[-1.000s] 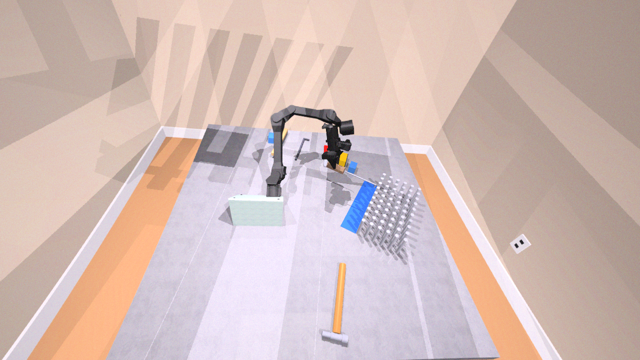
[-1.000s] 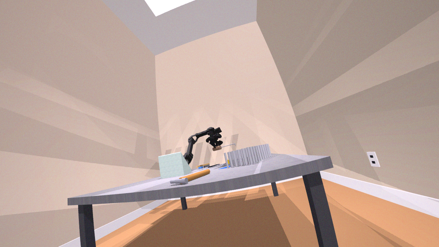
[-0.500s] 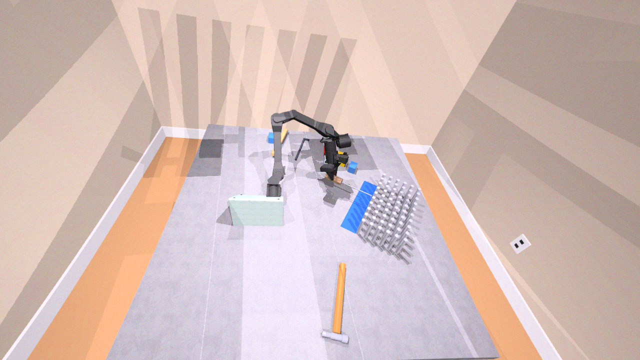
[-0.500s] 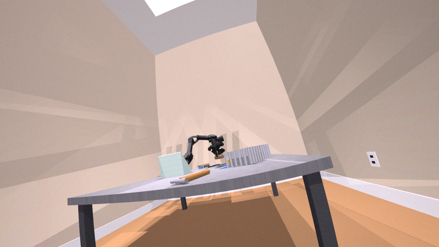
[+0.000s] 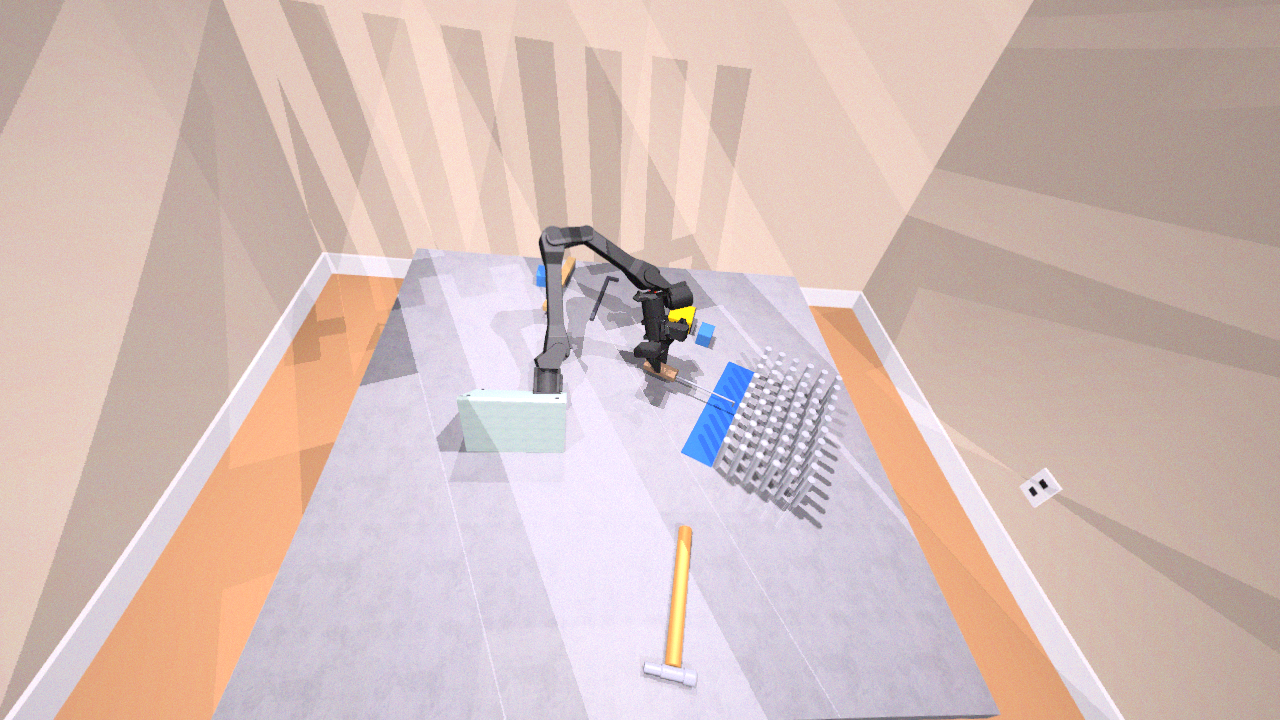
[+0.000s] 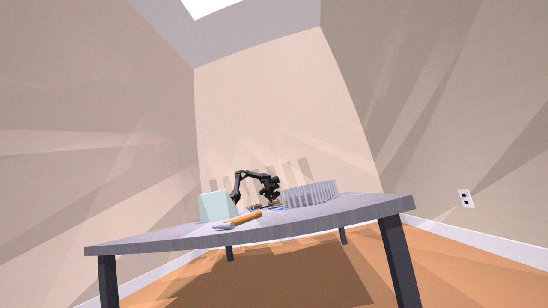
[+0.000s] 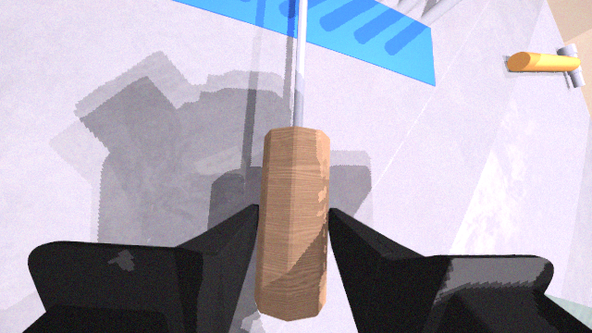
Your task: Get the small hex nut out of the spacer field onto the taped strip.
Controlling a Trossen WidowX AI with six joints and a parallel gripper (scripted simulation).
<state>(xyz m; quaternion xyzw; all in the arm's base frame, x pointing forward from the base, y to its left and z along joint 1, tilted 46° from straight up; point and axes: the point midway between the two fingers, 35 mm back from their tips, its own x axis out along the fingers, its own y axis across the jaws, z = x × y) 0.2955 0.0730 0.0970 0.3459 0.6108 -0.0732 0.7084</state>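
My gripper tip is 160 mm short of the blue taped strip, 100 mm to the left of it and 40 mm above it. From my gripper tip the other things lie so: yellow block (100 mm ahead, 240 mm to the left, 20 mm below); then red-handled tool (10 mm ahead, 280 mm to the left, 40 mm below); then hook tool (90 mm ahead, 60 mm to the right, 10 mm below).
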